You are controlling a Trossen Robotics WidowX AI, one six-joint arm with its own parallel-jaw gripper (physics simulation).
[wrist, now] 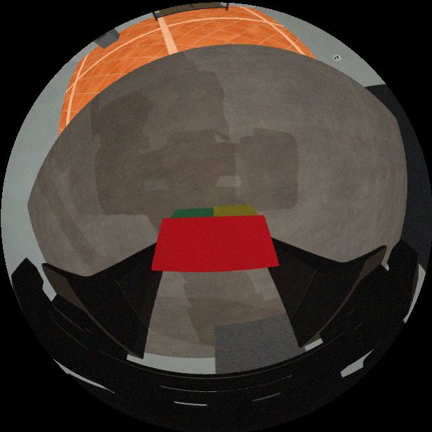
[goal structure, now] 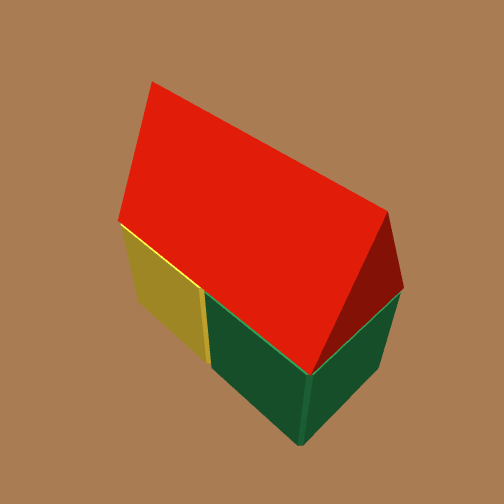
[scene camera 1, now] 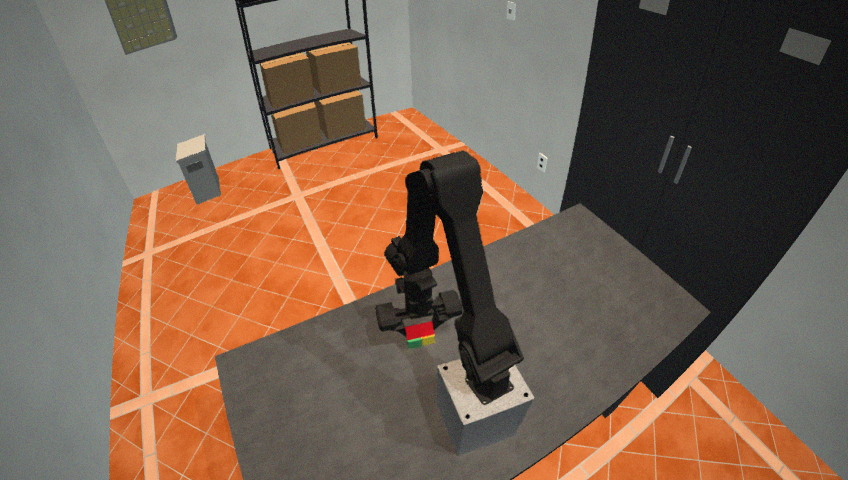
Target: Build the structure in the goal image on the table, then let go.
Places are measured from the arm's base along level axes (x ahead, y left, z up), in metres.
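Where they show: gripper, fingertip midpoint: [scene camera 1: 419, 331]; arm's base at its link origin: [scene camera 1: 489, 384].
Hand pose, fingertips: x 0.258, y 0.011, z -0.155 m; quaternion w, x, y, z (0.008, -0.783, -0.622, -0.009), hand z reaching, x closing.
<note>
Each offset is from my fingertips to the centre of the thing. Level surfaces: height alone.
A red block @(dx +0.002, dy -0.001, dz +0.011 m) [scene camera 1: 420, 330] [wrist: 215, 244] is between the fingers of my gripper [scene camera 1: 419, 325] [wrist: 213, 246], which is shut on it from its two ends. A green block @(dx +0.002, dy +0.016, dz -0.025 m) [scene camera 1: 414, 343] [wrist: 194, 213] and a yellow block @(dx -0.004, dy -0.017, dz -0.025 m) [scene camera 1: 428, 340] [wrist: 234, 210] stand side by side on the table @(dz -0.041 m) [scene camera 1: 309, 410] [wrist: 340, 190], directly under the red block. The red block lies across both, green on the left and yellow on the right. No gap between the red block and the two lower ones can be made out.
The arm's light-topped base block [scene camera 1: 484, 431] [wrist: 250, 345] stands on the table near its front edge. Beyond the table are a shelf rack [scene camera 1: 258, 89] with cardboard boxes, a grey bin [scene camera 1: 202, 178] and a black cabinet [scene camera 1: 642, 107] at the right.
</note>
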